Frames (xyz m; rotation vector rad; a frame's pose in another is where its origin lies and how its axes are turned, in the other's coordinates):
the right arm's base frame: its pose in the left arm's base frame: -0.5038 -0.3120 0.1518 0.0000 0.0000 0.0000
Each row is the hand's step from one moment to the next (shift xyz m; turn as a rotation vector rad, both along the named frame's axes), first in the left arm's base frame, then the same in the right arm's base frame.
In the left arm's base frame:
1: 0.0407 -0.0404 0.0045 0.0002 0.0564 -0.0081
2: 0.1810 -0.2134 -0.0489 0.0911 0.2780 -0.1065
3: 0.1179 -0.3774 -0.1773 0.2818 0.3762 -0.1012
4: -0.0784 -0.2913 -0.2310 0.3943 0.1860 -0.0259
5: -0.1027 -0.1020 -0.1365 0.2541 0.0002 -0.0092
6: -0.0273 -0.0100 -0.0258 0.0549 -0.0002 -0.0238
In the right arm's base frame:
1: 0.0407 -0.0404 0.0045 0.0002 0.0564 -0.0081
2: 0.1810 -0.2134 -0.0489 0.0911 0.2780 -0.1065
3: 0.1179 -0.3774 -0.1773 0.2818 0.3762 -0.1012
4: -0.0784 -0.2913 -0.2310 0.3943 0.1860 -0.0259
5: -0.1027 -0.1020 -0.1365 0.2541 0.0002 -0.0092
6: -0.0273 -0.0100 -0.0258 0.0549 -0.0002 -0.0238

